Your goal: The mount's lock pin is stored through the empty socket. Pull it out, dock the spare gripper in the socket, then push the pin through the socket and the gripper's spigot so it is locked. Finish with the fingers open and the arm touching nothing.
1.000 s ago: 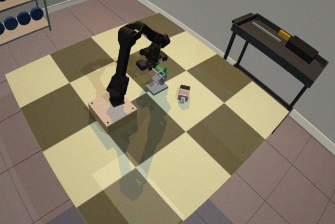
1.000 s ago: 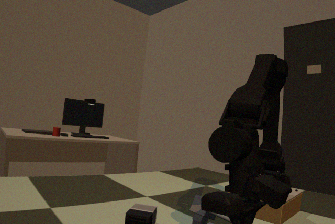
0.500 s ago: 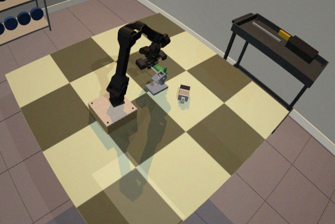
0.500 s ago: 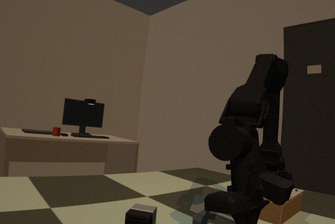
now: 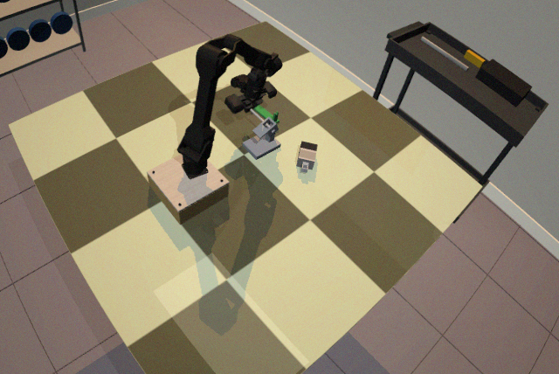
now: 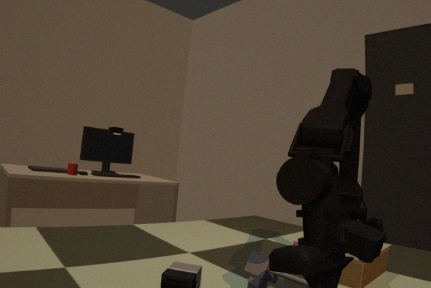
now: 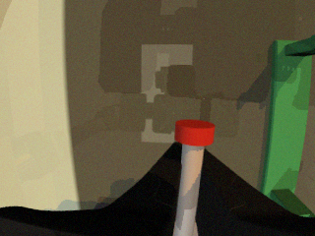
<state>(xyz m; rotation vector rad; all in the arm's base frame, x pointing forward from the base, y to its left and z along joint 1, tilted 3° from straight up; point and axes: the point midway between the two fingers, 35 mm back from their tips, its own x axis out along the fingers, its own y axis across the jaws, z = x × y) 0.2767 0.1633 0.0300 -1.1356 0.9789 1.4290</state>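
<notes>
Right now my gripper tip is 90 mm short of the green strip, 20 mm to the right of it and 30 mm above it. The rest, counted from my gripper tip: mount block 10 mm ahead, 120 mm to the right; spare gripper 100 mm ahead, 260 mm to the right, 30 mm below.
</notes>
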